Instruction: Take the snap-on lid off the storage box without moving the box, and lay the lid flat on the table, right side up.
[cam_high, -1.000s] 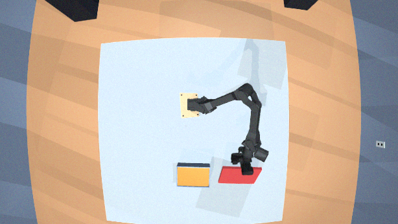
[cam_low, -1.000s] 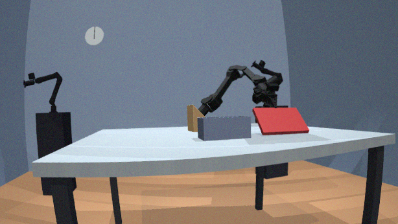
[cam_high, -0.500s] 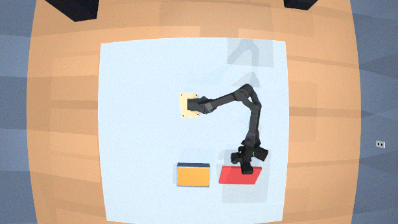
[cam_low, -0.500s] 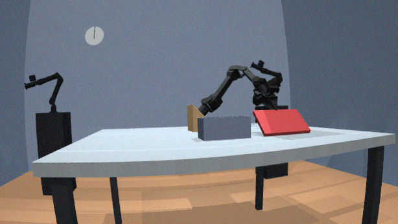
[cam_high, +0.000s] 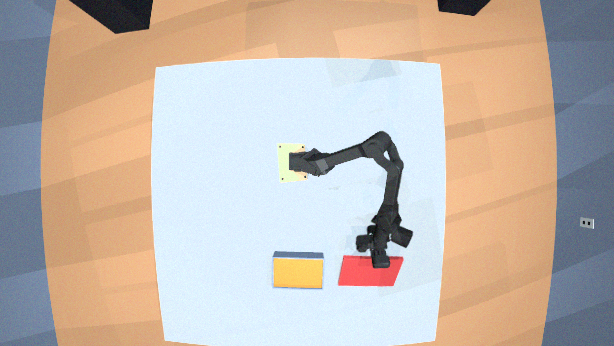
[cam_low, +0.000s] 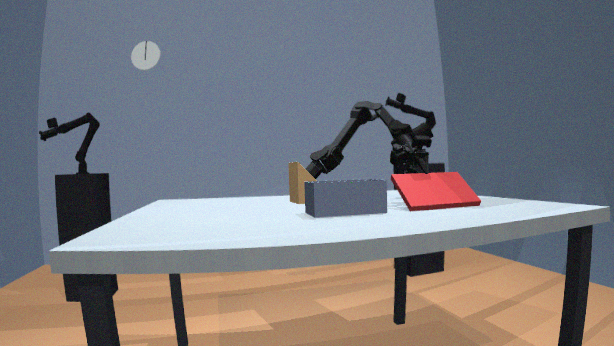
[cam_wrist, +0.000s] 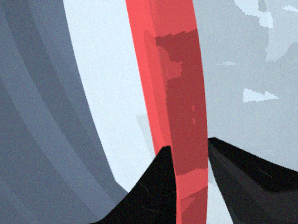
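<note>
Now: gripper tip 70 mm short of the lid and 40 mm above it. From my gripper tip the other things lie so: grey-blue storage box 60 mm ahead, 300 mm to the right, 50 mm below.
</note>
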